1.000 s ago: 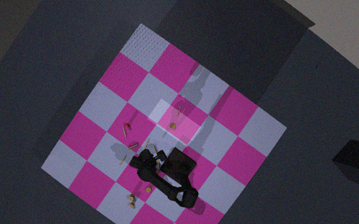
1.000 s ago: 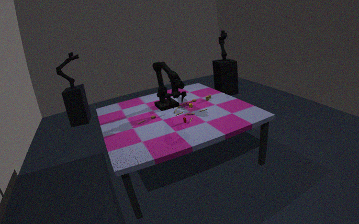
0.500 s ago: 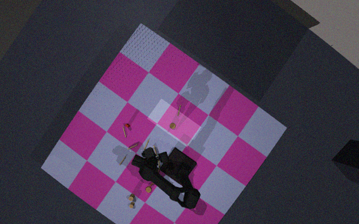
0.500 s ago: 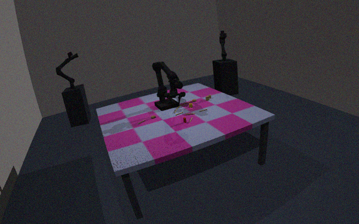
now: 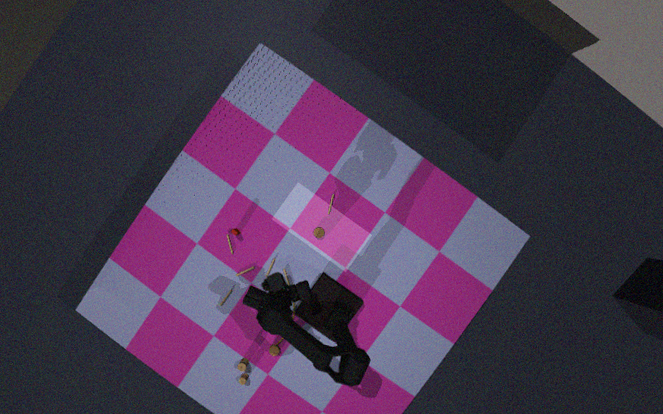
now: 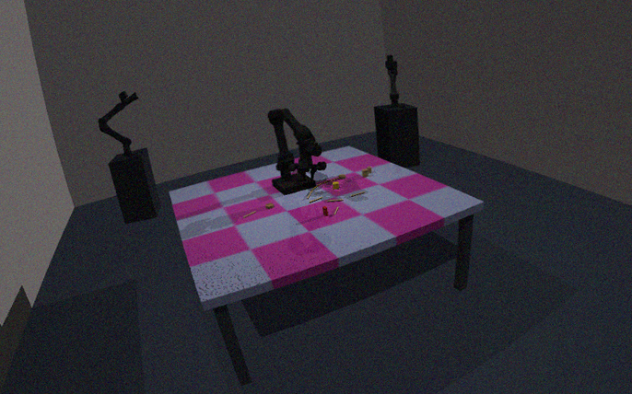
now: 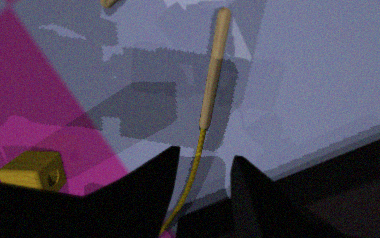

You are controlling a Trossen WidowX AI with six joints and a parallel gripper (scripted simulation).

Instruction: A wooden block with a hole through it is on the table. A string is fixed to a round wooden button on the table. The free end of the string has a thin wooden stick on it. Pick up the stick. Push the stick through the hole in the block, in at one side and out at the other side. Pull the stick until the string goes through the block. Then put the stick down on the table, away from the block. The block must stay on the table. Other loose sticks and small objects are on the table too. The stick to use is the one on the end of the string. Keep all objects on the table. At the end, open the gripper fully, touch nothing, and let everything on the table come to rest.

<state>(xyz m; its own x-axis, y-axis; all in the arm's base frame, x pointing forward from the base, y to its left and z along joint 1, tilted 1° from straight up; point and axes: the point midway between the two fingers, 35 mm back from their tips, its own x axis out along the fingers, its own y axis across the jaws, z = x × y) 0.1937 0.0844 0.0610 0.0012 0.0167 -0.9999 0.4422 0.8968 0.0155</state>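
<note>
Now: gripper tip 60 mm above the thin wooden stick, 10 mm to the left of it and 10 mm short of it. Round my gripper tip: round wooden button (220 mm to the left, 140 mm behind, 50 mm below); then red object (290 mm ahead, 40 mm below); then yellow wooden block (140 mm to the left, 40 mm below).
</note>
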